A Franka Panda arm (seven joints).
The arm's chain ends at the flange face. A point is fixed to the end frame.
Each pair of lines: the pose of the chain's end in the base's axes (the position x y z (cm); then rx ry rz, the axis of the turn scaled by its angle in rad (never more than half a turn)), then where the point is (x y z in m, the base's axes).
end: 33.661 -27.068 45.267 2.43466 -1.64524 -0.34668
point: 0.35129 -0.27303 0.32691
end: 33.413 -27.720 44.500 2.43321 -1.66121 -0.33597
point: 0.35006 -0.27973 0.31939
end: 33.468 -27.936 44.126 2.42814 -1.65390 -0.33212
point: 0.35021 -0.28284 0.31563
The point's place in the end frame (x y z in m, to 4 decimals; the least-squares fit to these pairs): 0.0188 -0.0472 0.1160
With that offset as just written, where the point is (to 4 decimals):
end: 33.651 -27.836 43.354 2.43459 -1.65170 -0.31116
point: 0.3537 -0.2825 0.3081
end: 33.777 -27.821 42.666 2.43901 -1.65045 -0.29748
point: 0.3560 -0.2827 0.3014
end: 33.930 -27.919 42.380 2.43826 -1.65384 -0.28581
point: 0.3584 -0.2843 0.2987
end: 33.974 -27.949 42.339 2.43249 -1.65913 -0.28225
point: 0.3589 -0.2852 0.2983
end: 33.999 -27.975 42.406 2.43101 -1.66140 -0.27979
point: 0.3593 -0.2856 0.2990
